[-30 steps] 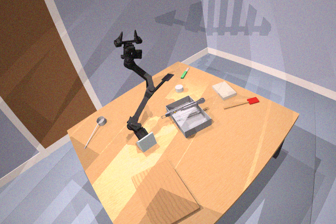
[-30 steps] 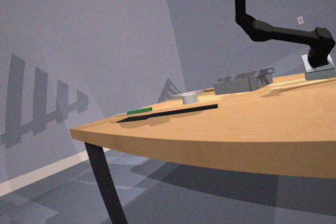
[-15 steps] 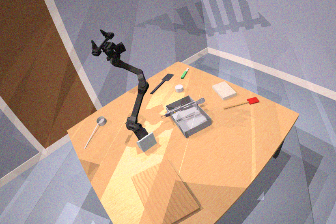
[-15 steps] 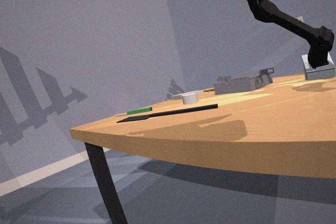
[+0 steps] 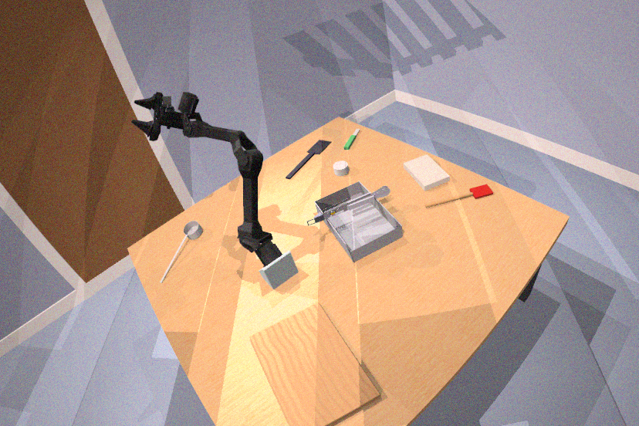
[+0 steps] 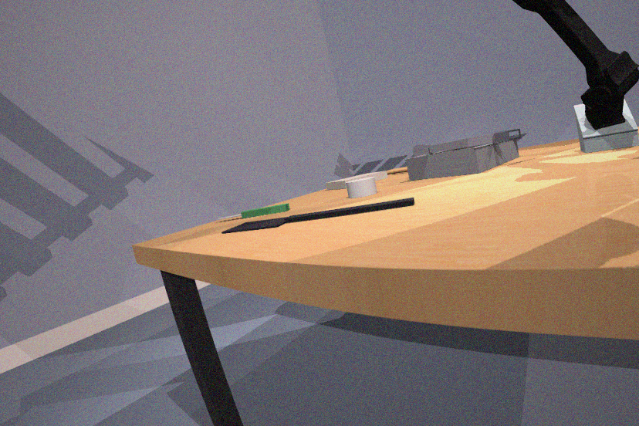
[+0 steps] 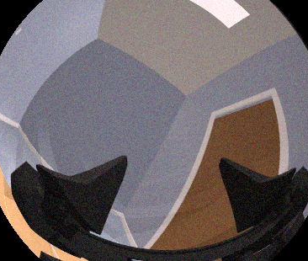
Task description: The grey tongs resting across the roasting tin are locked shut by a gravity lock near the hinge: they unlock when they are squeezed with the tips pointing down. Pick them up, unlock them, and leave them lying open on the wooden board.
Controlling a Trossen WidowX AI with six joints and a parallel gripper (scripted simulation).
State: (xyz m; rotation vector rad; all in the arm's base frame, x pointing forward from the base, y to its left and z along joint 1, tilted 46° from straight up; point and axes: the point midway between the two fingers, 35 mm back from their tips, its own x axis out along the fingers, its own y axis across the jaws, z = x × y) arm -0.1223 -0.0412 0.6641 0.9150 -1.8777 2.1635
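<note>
The grey roasting tin is 57 cm below my gripper tip, 50 cm to the right of it and 45 cm ahead of it. Round my gripper tip: black spatula: 65 cm ahead, 59 cm below, 1 cm to the right; then white round cup: 64 cm ahead, 58 cm below, 22 cm to the right; then wooden board: 79 cm to the right, 59 cm below, 4 cm behind.
</note>
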